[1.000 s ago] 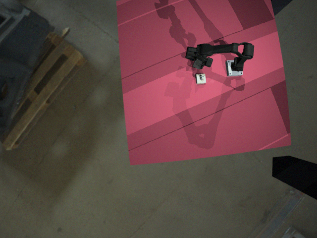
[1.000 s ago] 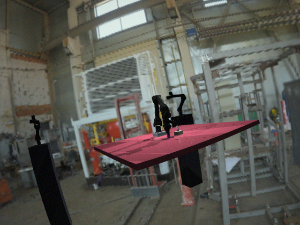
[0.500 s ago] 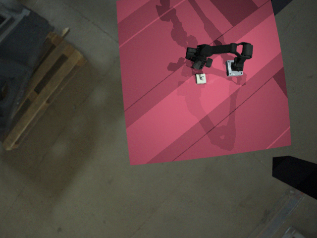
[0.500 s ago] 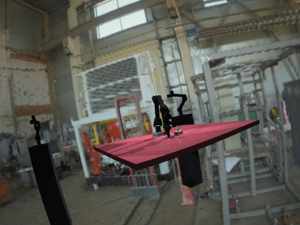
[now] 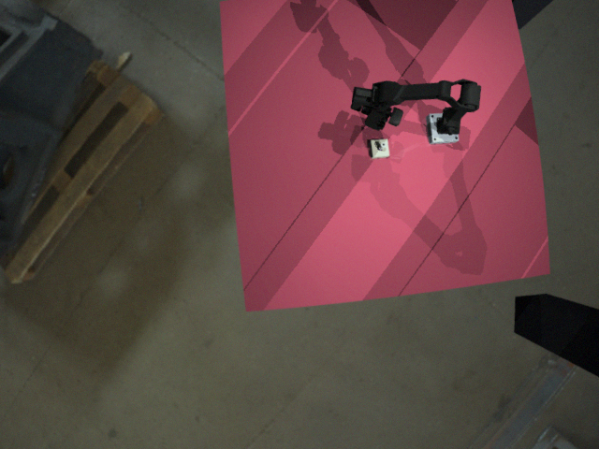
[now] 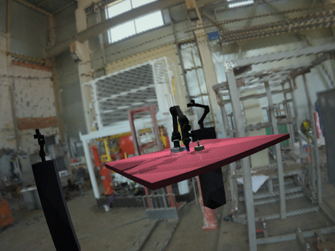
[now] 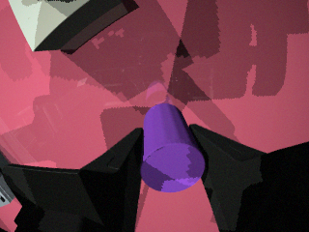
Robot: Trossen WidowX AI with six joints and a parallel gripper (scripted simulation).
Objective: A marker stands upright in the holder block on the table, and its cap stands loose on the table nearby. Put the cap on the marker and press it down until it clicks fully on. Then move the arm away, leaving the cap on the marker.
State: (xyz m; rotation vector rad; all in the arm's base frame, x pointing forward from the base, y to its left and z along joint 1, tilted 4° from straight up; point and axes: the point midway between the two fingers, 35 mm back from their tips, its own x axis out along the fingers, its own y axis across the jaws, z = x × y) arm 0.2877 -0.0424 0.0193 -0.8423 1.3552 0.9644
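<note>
My gripper tip is 13 cm to the right of the holder block, 2 cm past it and 2 cm above it. The rest, counted from my gripper tip: purple cap 1 cm above.
</note>
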